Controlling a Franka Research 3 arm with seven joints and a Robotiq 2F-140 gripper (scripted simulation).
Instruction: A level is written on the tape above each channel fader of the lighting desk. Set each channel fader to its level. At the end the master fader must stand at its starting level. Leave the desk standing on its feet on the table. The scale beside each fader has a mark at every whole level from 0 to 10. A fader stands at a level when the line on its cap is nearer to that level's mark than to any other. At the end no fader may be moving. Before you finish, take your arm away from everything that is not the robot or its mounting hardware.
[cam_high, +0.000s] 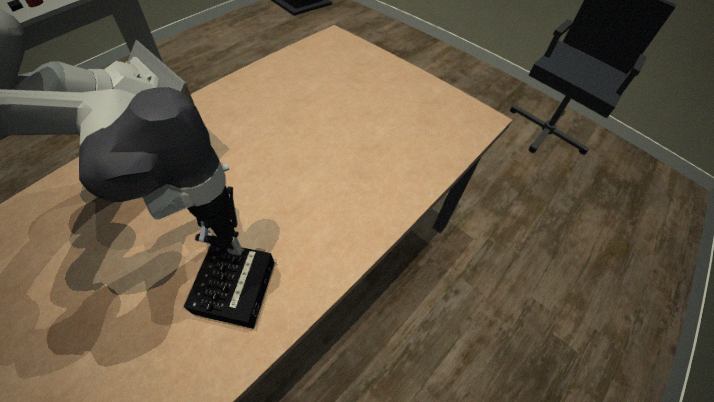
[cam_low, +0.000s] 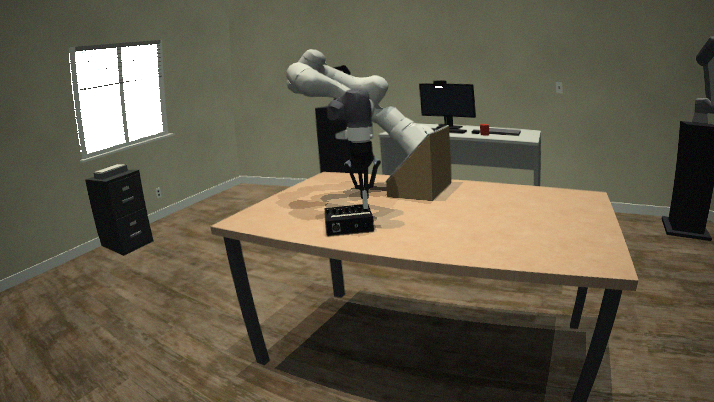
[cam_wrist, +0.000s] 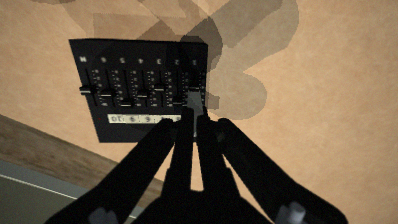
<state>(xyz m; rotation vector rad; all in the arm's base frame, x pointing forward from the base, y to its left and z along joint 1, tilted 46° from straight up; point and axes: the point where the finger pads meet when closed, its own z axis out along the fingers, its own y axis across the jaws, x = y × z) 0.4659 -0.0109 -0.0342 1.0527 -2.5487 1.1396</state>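
Now: the master fader 110 mm to the right of my hand, 80 mm ahead of it and 30 mm below it.
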